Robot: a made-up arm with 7 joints.
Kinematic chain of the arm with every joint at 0, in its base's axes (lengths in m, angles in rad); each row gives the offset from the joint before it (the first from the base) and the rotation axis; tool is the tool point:
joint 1: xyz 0 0 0.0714 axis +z
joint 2: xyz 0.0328 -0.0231 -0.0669 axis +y
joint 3: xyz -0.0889 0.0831 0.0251 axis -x
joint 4: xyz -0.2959 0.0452 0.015 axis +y
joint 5: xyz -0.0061 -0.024 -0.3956 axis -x
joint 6: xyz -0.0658 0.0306 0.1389 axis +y
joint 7: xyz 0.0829 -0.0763 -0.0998 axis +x
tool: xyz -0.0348 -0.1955 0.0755
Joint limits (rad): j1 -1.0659..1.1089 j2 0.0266..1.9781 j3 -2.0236..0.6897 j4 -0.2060..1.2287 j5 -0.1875..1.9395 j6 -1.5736..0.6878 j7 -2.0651..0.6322
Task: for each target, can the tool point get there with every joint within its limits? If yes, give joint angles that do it. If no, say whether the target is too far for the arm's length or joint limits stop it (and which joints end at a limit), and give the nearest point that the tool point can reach.
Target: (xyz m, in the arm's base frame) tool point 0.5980 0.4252 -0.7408
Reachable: no: joint limits stop it (at a limit: joint 1, joint 2, joint 4, joint 5, joint 7) | nearest point 0.2416 0.4674 -0.3982 | short by 0.496 m
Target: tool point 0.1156 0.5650 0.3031
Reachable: yes | joints -0.7777 1.0552 -0.5889 0.0686 1.4341 0.0587 -1.6120
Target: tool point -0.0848 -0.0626 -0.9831
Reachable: no: joint limits stop it (at a limit: joint 2, joint 4, joint 5, joint 7) | nearest point -0.2409 -0.1778 -0.5389 | short by 0.485 m
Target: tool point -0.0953 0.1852 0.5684
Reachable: yes | joints 0.5036 1.2660 -1.1980 0.6687 0.6063 -0.3116 -1.4133
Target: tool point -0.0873 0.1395 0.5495
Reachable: yes | joints 0.4059 1.5527 0.0239 0.7185 0.0887 -0.4690 -1.7469
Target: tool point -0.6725 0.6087 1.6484
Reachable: no: too far | nearest point -0.3382 0.3061 0.8645 | short by 0.904 m
